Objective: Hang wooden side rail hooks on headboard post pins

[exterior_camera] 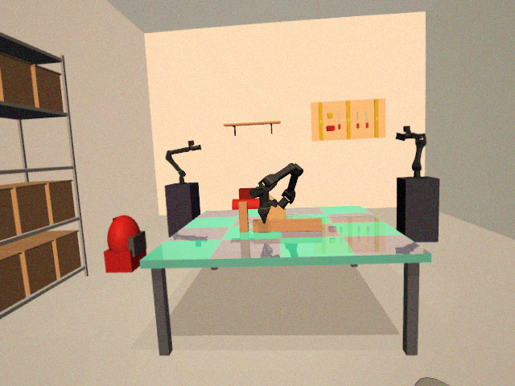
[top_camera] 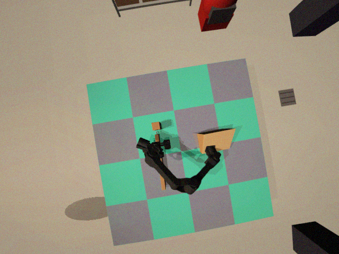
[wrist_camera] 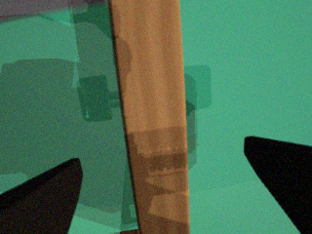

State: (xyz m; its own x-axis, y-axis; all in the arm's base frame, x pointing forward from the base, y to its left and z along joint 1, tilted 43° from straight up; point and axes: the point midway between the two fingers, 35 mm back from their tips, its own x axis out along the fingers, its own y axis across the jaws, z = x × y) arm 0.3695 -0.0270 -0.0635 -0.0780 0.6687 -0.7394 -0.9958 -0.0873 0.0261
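My gripper tip is 10 mm past the headboard post, 130 mm to the left of it and 30 mm below it.
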